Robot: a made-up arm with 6 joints.
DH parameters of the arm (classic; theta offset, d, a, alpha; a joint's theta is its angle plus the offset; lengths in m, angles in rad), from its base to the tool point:
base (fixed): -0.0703 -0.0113 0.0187 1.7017
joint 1: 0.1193 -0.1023 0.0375 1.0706
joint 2: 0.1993 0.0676 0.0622 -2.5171
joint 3: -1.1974 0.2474 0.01 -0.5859
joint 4: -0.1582 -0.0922 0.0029 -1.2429
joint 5: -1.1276 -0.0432 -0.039 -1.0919
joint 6: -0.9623 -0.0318 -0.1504 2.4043
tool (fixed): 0.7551 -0.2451 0 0
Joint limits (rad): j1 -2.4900..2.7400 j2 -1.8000..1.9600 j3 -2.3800..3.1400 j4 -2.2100..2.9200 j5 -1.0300..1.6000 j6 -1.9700..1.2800
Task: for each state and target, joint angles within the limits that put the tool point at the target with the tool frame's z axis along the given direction. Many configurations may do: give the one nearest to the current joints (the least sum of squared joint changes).
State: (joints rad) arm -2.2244 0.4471 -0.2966 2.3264 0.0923 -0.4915
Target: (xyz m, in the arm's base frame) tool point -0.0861 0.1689 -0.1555 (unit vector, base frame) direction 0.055 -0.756 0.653
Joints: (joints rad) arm -1.9690 0.4843 -0.4201 2.9200 0.2904 -0.1664
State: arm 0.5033 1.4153 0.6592 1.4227 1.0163 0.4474
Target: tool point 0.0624 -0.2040 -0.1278 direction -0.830 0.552 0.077
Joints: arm 0.2826 0.6948 1.0592 0.8033 0.4169 0.4331
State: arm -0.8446 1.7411 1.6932 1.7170 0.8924 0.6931
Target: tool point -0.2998 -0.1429 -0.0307 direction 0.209 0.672 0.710
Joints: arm 0.1092 1.6488 1.7074 2.2540 1.2617 1.2800
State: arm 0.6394 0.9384 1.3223 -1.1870 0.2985 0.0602
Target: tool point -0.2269 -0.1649 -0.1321 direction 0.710 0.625 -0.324
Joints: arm 0.9276 1.3923 2.1000 -0.9102 0.5519 -0.5937
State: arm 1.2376 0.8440 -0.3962 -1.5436 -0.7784 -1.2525
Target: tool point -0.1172 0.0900 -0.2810 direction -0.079 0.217 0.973
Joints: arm 2.0035 1.0395 -0.2097 -1.5170 -0.7825 -1.7615
